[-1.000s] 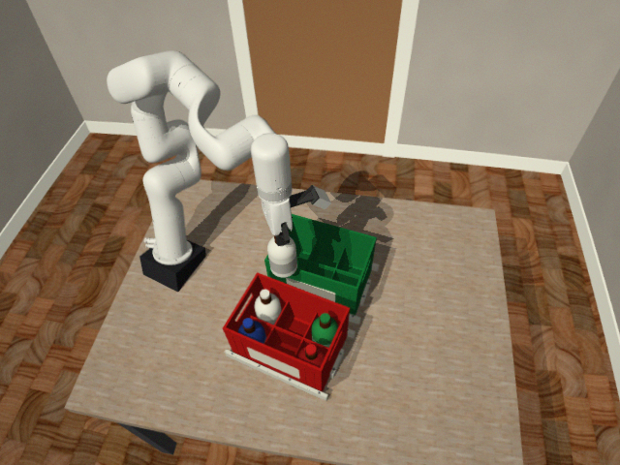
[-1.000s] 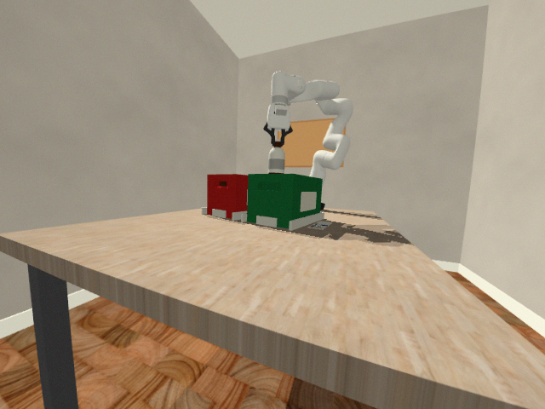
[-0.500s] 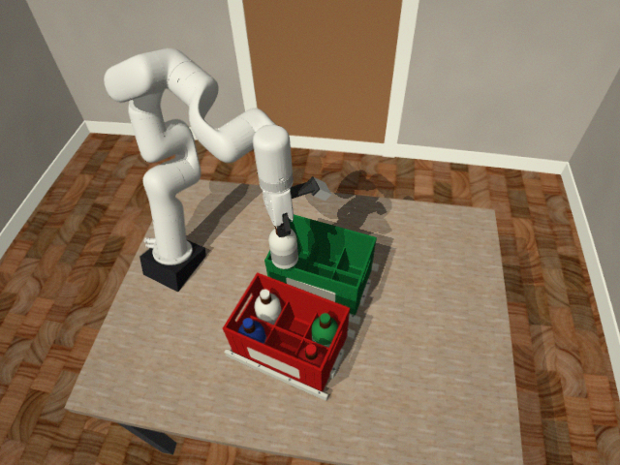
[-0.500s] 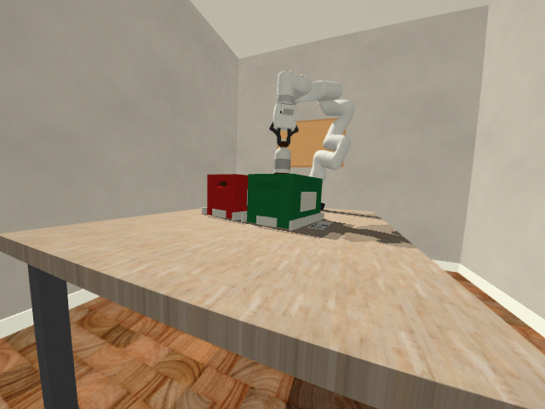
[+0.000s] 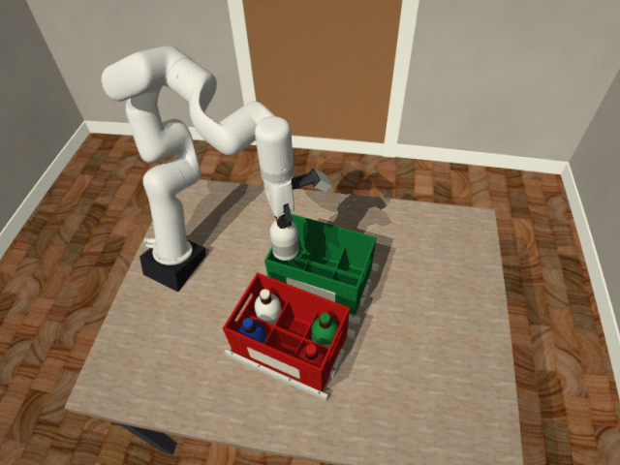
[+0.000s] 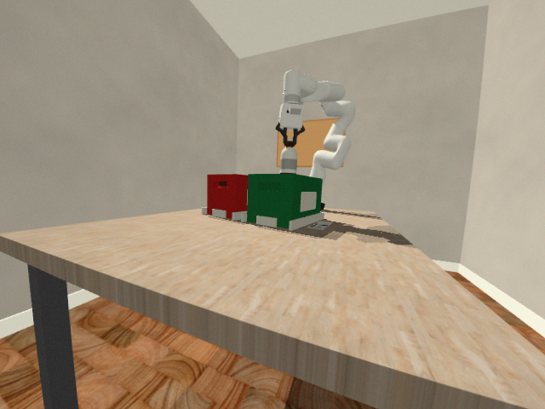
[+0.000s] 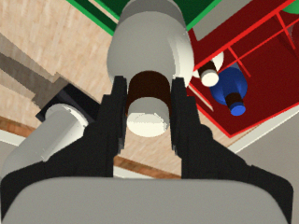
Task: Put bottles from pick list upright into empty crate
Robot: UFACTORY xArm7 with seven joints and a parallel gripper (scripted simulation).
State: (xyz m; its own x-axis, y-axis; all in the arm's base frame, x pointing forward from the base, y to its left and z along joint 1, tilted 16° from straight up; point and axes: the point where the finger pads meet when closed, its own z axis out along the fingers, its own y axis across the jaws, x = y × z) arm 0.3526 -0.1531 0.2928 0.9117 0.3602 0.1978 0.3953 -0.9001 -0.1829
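Now: the green crate 100 mm ahead of my hand, 20 mm to the left of it and 250 mm below it. The rest, counted from my hand: white-labelled bottle (50 mm behind, 130 mm to the right, 250 mm below); red crate (20 mm ahead, 200 mm to the right, 250 mm below); green-labelled bottle (110 mm ahead, 190 mm to the right, 250 mm below).
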